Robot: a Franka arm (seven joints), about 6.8 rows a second.
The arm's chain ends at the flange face. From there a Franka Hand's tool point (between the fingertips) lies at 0.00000 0.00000 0.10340 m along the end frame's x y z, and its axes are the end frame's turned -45 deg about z.
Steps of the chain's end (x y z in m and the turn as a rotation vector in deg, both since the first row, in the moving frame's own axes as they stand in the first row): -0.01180 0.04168 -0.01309 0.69 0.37 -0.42; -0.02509 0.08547 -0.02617 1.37 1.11 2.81; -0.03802 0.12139 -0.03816 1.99 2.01 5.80; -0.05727 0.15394 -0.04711 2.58 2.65 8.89; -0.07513 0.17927 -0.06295 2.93 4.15 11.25; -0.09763 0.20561 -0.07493 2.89 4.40 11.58
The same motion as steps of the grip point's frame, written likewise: -0.03646 0.02072 -0.01310 0.23 0.75 -0.42; -0.07501 0.04244 -0.02622 0.18 1.75 2.81; -0.10763 0.05924 -0.03829 -0.01 2.83 5.80; -0.14271 0.06896 -0.04732 -0.05 3.70 8.89; -0.17108 0.07607 -0.06335 -0.86 5.01 11.25; -0.20539 0.07920 -0.07536 -1.07 5.15 11.58
